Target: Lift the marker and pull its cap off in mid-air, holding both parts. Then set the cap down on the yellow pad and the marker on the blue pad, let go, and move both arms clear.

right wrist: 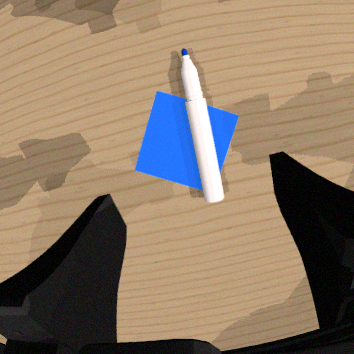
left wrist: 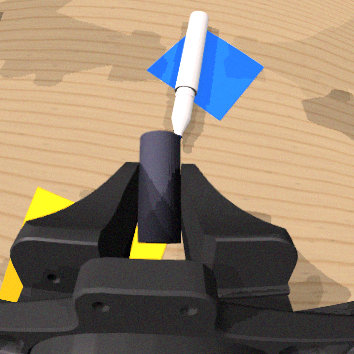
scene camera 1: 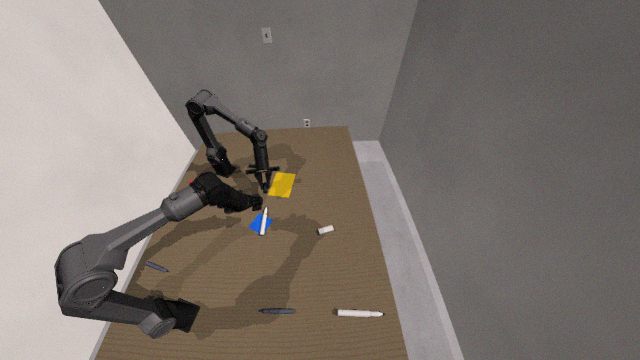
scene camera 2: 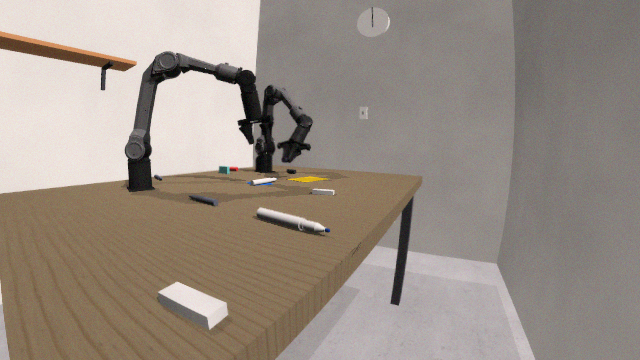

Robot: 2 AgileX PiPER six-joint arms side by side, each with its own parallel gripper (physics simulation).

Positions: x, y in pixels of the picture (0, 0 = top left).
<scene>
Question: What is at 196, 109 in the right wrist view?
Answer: A white marker.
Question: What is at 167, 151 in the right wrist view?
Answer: A blue pad.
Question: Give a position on a white block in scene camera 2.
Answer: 206, 311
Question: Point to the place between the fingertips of my right gripper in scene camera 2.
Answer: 260, 143
</scene>
